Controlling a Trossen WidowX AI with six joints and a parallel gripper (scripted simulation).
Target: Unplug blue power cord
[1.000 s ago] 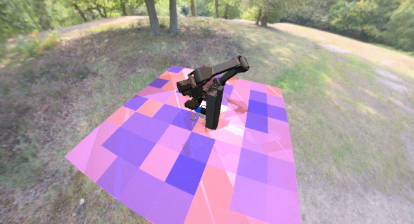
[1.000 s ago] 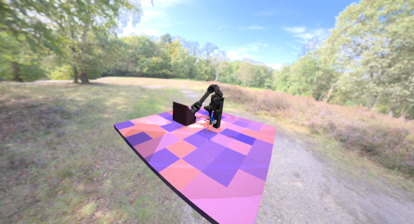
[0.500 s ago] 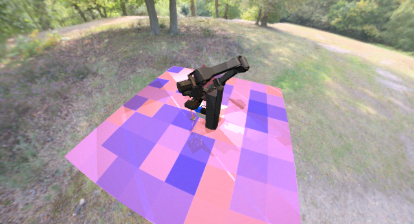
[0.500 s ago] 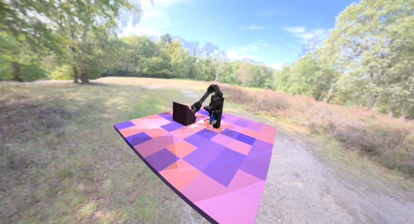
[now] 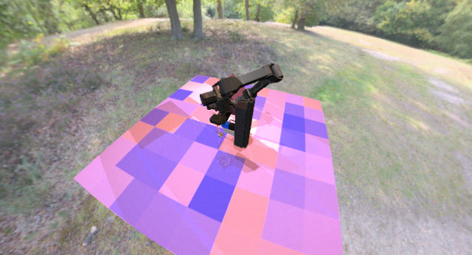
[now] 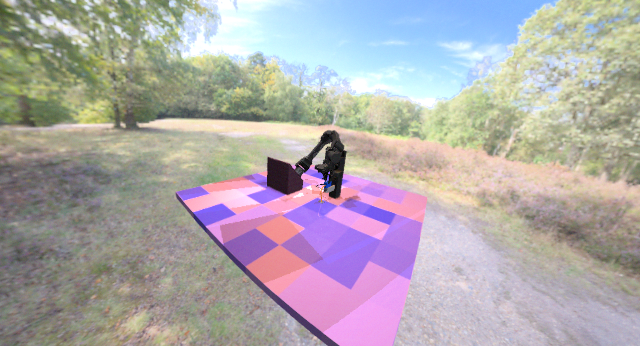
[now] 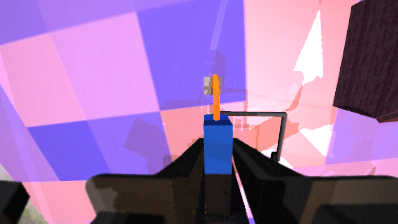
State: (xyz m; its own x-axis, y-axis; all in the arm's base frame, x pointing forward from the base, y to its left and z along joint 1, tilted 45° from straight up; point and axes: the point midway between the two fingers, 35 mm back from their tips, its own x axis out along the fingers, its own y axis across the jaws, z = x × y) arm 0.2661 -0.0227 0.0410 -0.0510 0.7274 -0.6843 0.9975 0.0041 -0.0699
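My gripper tip is 4 cm to the left of the grey square and 12 cm above it. Also, from my gripper tip: blue plug: 2 cm to the left.
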